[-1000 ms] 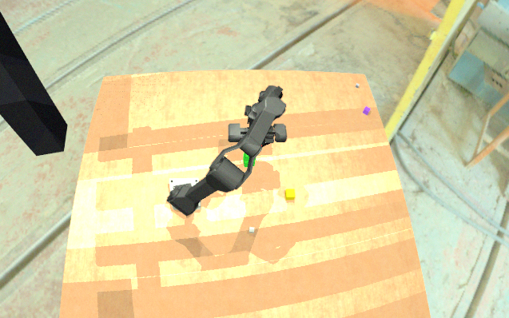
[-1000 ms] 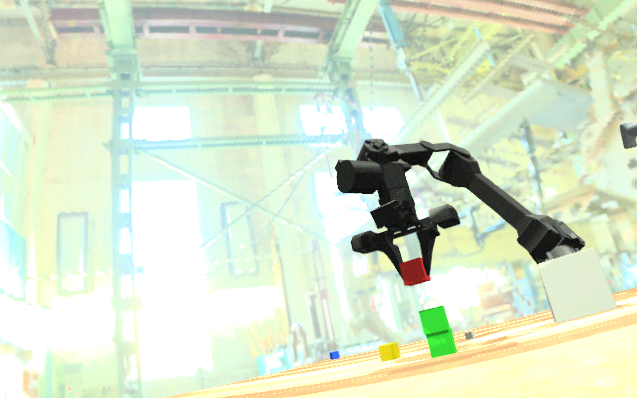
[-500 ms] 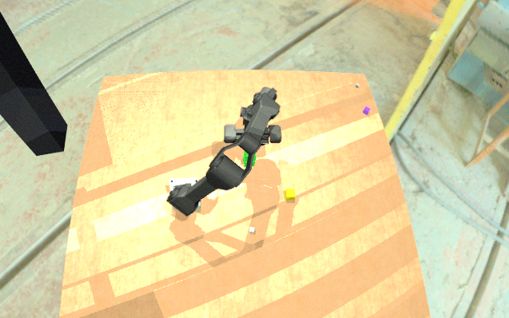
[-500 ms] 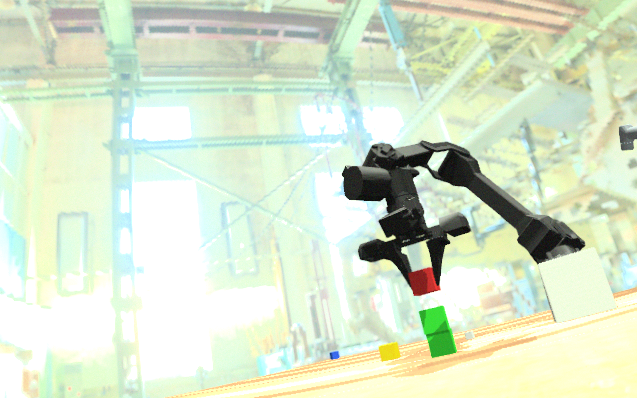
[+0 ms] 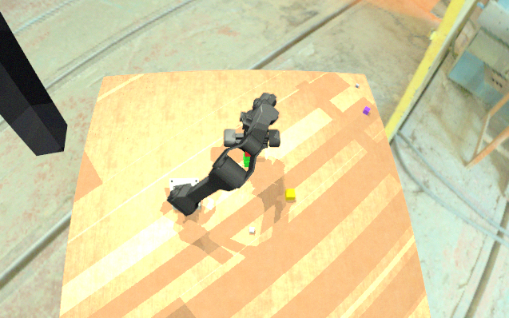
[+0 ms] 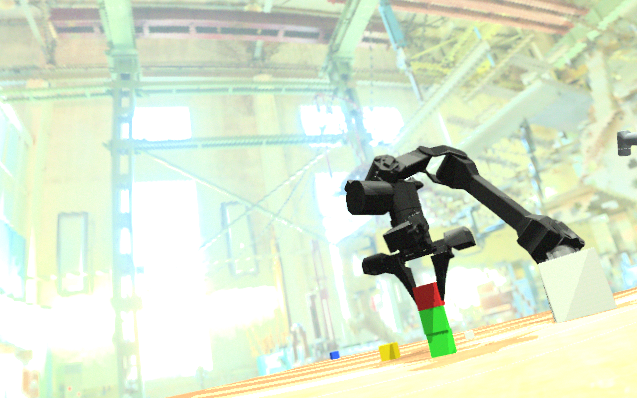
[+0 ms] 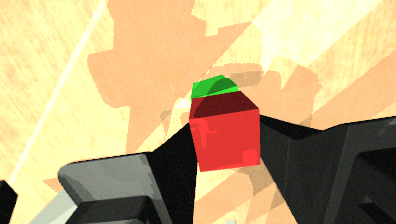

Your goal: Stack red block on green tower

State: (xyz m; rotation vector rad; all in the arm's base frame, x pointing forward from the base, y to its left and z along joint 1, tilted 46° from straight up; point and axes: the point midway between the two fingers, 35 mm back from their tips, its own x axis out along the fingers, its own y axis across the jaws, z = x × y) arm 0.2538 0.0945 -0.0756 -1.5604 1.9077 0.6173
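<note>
Right now the red block is 10 mm above my gripper tip. Round my gripper tip: yellow block 120 mm ahead, 160 mm to the right, 70 mm below; purple block 580 mm ahead, 170 mm to the left, 70 mm below; small white block 40 mm behind, 270 mm to the right, 70 mm below.
</note>
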